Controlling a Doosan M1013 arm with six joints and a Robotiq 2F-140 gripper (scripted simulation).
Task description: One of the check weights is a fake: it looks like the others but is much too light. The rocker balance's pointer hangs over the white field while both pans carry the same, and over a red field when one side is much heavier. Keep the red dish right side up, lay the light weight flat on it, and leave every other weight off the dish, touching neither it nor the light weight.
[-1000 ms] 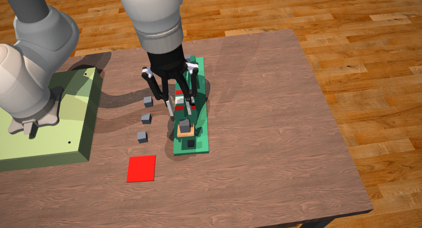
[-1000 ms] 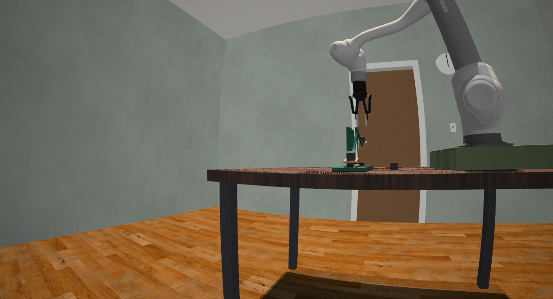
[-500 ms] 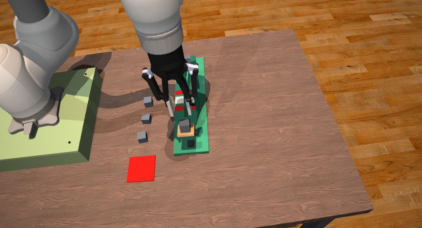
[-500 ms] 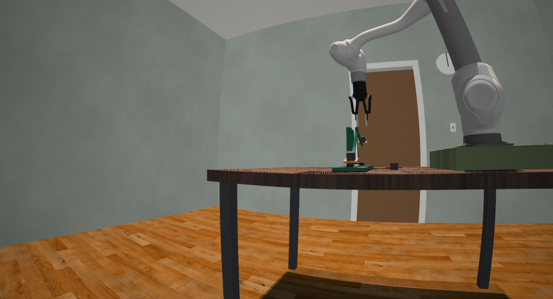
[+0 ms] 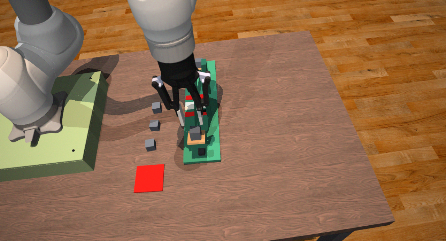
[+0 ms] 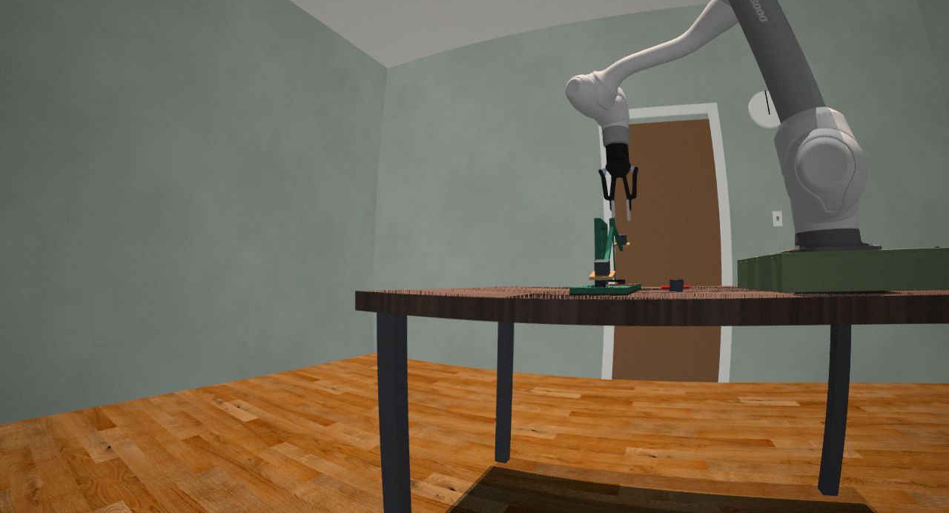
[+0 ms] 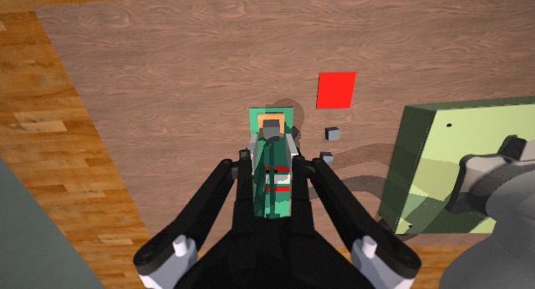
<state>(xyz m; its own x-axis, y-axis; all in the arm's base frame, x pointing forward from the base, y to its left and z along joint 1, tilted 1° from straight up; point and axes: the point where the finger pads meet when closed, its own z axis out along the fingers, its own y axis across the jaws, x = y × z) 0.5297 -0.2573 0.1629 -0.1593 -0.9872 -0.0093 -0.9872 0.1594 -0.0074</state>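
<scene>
My hand is 180 mm past the flat red dish, 30 mm to the left of it and 240 mm above it. The rest, counted from my hand: green rocker balance 30 mm ahead, 200 mm to the left, 150 mm below.
</scene>
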